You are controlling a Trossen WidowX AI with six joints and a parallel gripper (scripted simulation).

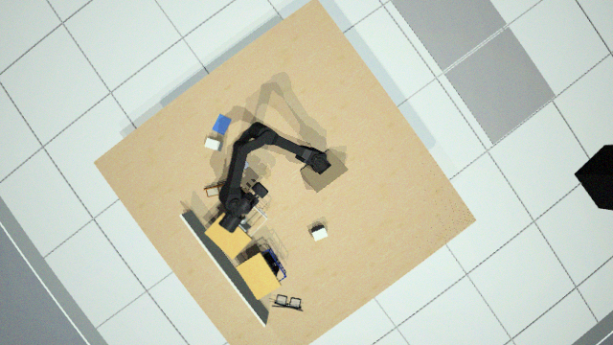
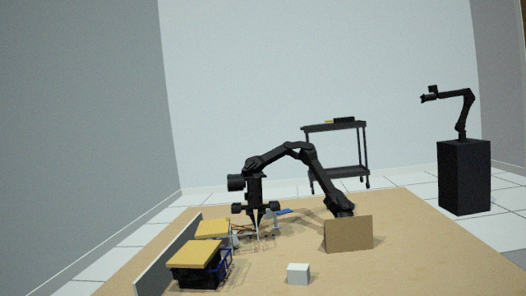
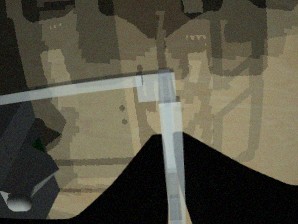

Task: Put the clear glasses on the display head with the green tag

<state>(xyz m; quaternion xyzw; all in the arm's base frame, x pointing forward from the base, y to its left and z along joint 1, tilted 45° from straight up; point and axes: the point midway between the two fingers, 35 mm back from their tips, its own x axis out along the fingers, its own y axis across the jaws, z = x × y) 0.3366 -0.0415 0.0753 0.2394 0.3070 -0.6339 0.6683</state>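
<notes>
Now: gripper tip 13 cm short of the display head, 5 cm to the right of it and 1 cm above it. Round my gripper tip: grey board: 27 cm ahead, 15 cm to the left, 1 cm below; grey post: 7 cm behind, 15 cm to the right, 4 cm below; blue tag: 11 cm behind, 36 cm to the right, 6 cm below.
</notes>
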